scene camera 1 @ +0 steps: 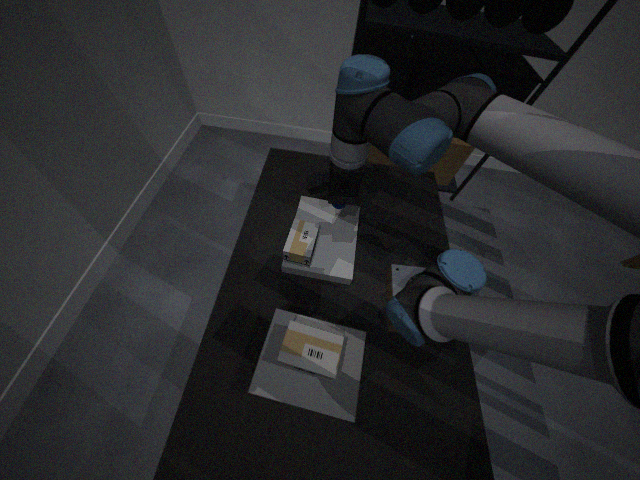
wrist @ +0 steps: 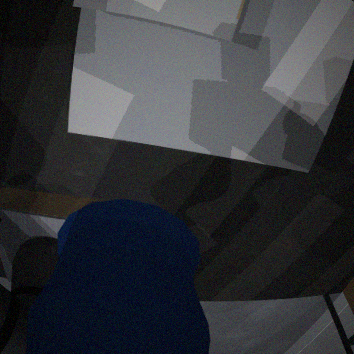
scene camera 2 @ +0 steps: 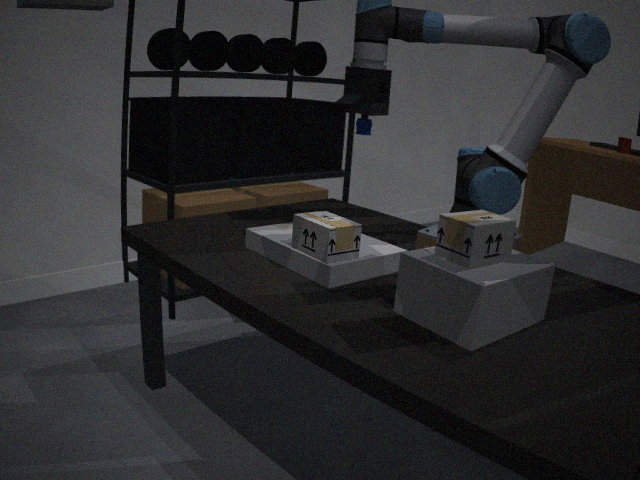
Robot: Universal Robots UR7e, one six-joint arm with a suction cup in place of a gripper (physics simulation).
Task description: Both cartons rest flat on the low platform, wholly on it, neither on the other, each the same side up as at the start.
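One white carton with a tan band rests flat on the low white platform, arrows pointing up, near its side away from the arm's base. The other carton rests flat on the taller white block, arrows also up. My gripper, a blue suction cup, is open and carries nothing. It hangs well above the low platform's back part, beside and higher than the first carton. The wrist view cuts off most of that carton.
Both supports stand apart on a dark table. The arm's base plate is at the table's right side. A dark rack with black balls stands behind the table. A wooden desk stands at the right.
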